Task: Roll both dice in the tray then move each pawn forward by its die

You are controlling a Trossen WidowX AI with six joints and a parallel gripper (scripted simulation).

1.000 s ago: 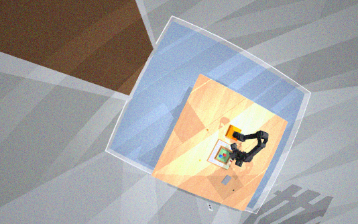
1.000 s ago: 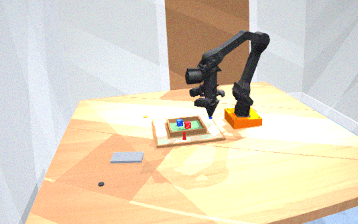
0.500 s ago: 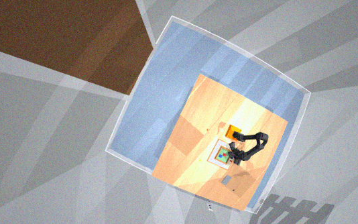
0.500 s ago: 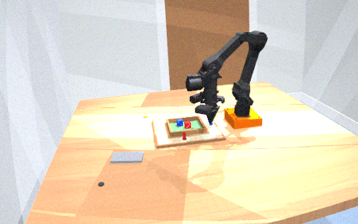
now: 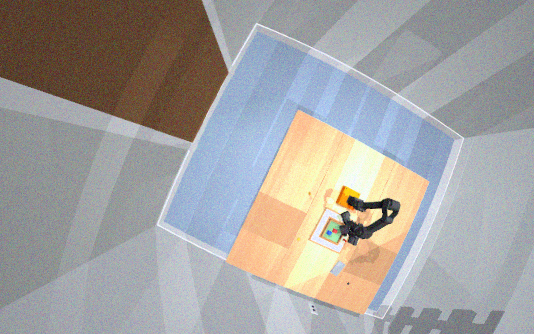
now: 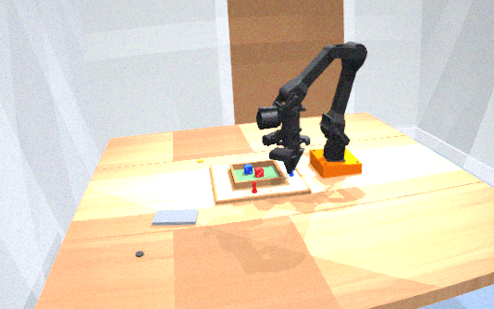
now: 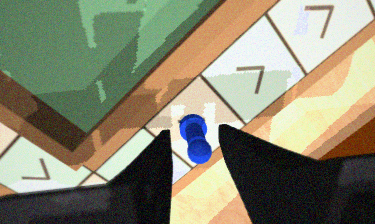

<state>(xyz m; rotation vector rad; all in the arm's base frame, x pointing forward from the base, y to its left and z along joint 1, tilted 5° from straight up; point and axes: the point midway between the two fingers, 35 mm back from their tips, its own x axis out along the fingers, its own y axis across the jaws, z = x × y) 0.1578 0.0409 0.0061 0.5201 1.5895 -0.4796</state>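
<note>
The blue pawn is right at my gripper tip. From my gripper tip the other things lie so: small orange piece 34 cm to the right, 4 cm behind, 1 cm below; then red pawn 13 cm ahead, 10 cm to the left; then small yellow dot 30 cm ahead, 22 cm to the right, 2 cm below.
</note>
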